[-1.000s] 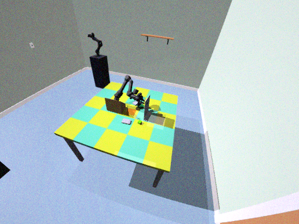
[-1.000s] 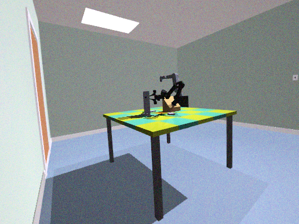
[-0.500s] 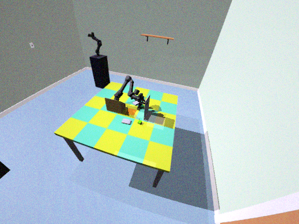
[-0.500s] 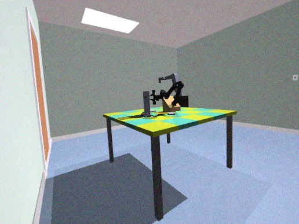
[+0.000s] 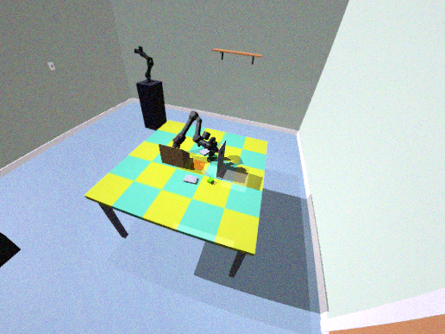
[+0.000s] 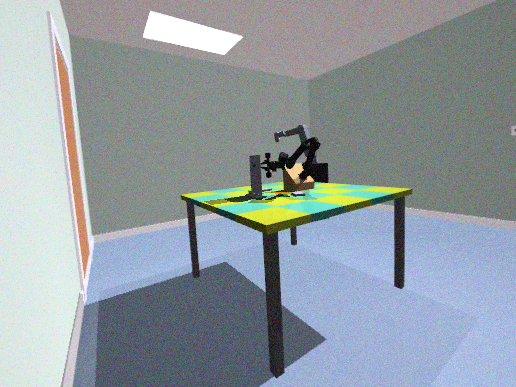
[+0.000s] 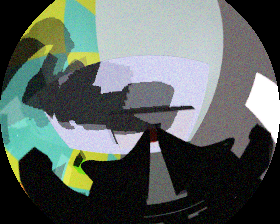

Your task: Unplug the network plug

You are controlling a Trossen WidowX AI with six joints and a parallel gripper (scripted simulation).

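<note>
My gripper tip is now 200 mm past the orange square, 10 mm to the left of it and 220 mm above it. Round my gripper tip: grey panel (30 mm ahead, 90 mm below); red plug (10 mm ahead).
</note>
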